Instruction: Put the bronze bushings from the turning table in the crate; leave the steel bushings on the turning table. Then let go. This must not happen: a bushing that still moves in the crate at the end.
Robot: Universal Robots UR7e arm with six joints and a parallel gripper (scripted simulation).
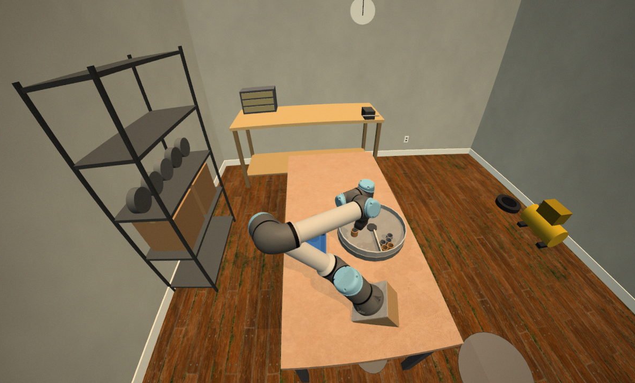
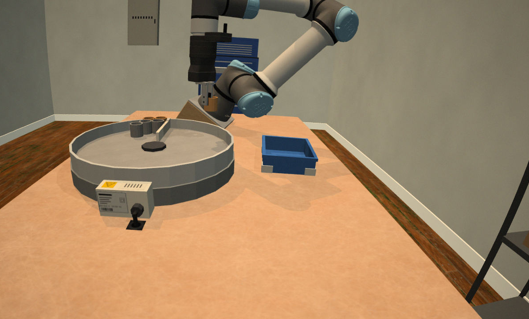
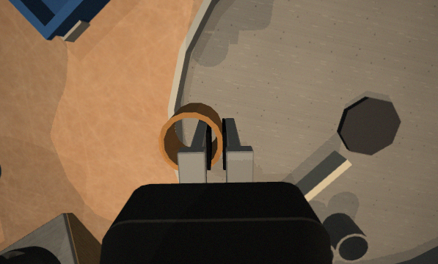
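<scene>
Now: hand 23 cm to the right of the blue crate, 15 cm above it and 6 cm short of it. The rest, counted from my hand: turning table (14 cm to the right, 12 cm below, 8 cm ahead).
</scene>
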